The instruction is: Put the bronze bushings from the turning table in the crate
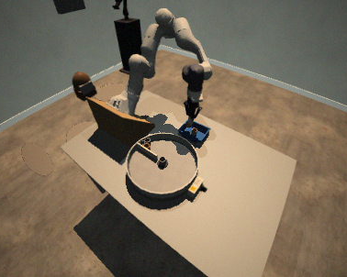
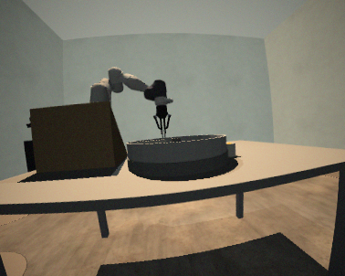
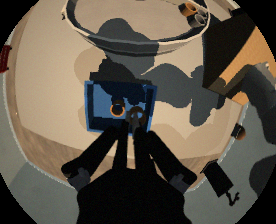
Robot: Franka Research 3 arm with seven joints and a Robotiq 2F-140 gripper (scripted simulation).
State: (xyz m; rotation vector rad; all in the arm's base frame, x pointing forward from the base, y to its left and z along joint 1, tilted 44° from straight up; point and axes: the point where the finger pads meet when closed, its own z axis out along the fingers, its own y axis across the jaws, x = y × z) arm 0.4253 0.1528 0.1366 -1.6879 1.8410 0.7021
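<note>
My gripper is now 9 cm above the blue crate and 4 cm short of it. Round my hand: round grey turning table: 36 cm to the right, 7 cm below, 1 cm ahead.
</note>
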